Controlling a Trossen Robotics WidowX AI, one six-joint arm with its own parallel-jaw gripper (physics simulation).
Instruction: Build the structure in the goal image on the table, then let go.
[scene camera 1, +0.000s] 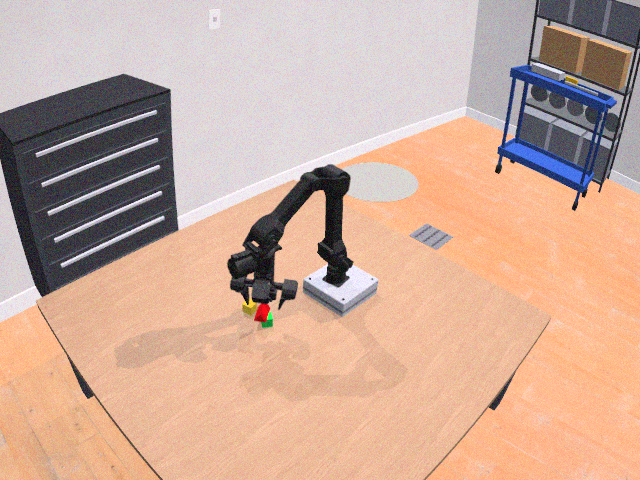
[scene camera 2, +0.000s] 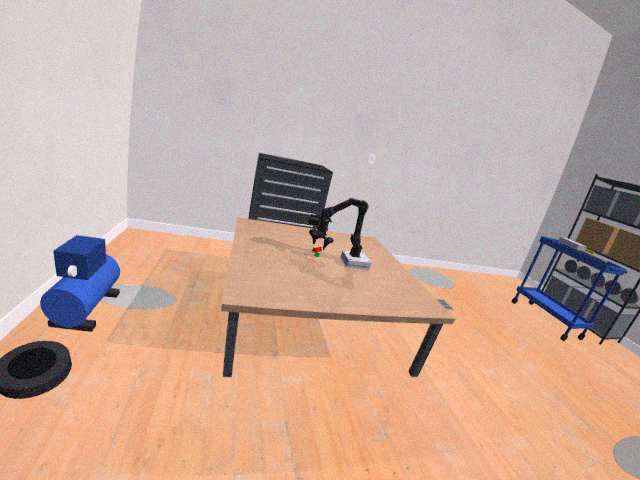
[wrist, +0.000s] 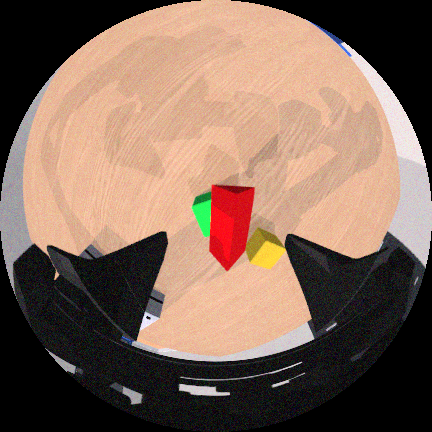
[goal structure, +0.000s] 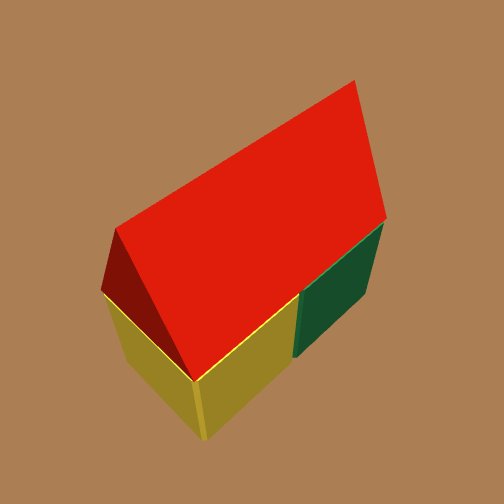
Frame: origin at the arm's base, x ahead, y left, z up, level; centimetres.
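Seen in the pictures: gripper, fingertip midpoint: (scene camera 1: 263, 306) (scene camera 2: 318, 247) (wrist: 228, 239); arm's base, origin of the base link: (scene camera 1: 336, 278) (scene camera 2: 354, 255).
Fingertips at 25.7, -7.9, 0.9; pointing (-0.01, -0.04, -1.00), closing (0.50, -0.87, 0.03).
Observation:
Pixels of each thing's top centre, then the offset from my fingertips to it, as dx, dy, dz. Level surfaces: height alone.
- long red block, middle of its top: (wrist: 240, 238) (scene camera 1: 260, 306) (scene camera 2: 317, 246) +0.4, -0.9, -0.2
- green block, middle of its top: (wrist: 214, 216) (scene camera 1: 266, 315) (scene camera 2: 318, 251) -0.1, +0.9, -3.2
- yellow cube, middle of its top: (wrist: 268, 256) (scene camera 1: 249, 302) -1.2, -6.8, -3.2
- wooden table, its level: dz -6.5
A long red block (scene camera 1: 262, 312) (scene camera 2: 317, 249) (wrist: 231, 220) with slanted faces lies between a green block and a yellow cube, partly over the green one in the wrist view. The green block (scene camera 1: 267, 321) (scene camera 2: 317, 254) (wrist: 202, 215) is partly hidden by the red block. The yellow cube (scene camera 1: 249, 308) (wrist: 266, 250) sits close on the red block's other side, near one fingertip in the wrist view. My gripper (scene camera 1: 264, 305) (scene camera 2: 320, 246) (wrist: 228, 239) is open and empty, above the blocks, with its fingers spread to either side. Whether the red block touches the table is unclear.
The blocks are on a wooden table (scene camera 1: 320, 428) (scene camera 2: 289, 289). The arm's white base plate (scene camera 1: 341, 289) (scene camera 2: 356, 259) stands to the right of the blocks. A dark drawer cabinet (scene camera 1: 103, 180) (scene camera 2: 292, 191) stands behind the table, and a blue cart (scene camera 1: 547, 167) stands on the floor.

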